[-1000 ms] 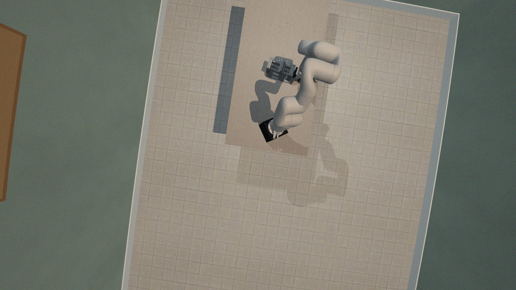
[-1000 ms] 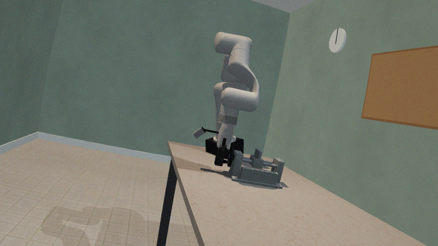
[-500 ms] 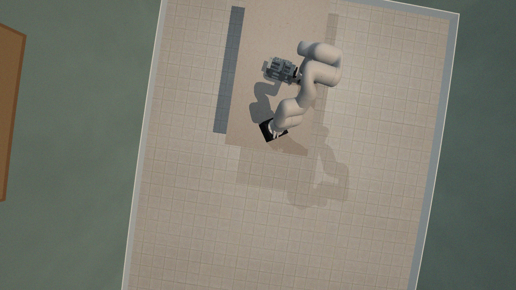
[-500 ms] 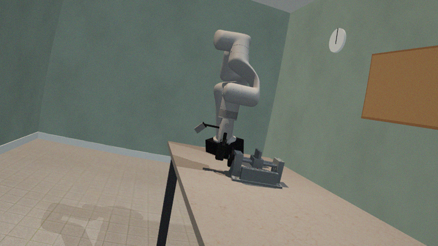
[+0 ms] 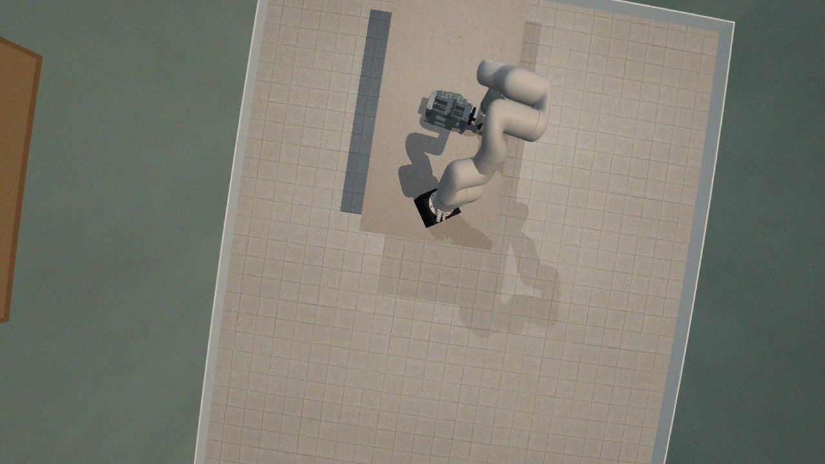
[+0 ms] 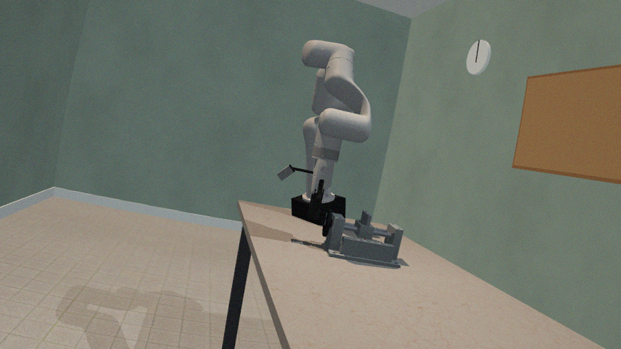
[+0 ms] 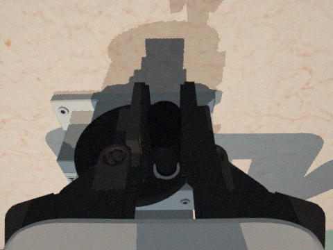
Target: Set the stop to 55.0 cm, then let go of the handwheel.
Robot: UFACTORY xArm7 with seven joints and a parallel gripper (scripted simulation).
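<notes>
My gripper is now 140 mm to the right of the stop block, 50 mm short of it and 10 mm above it. Round my hand: crank handle (10 mm to the left); black handwheel (20 mm to the left, 10 mm below, 10 mm ahead).
</notes>
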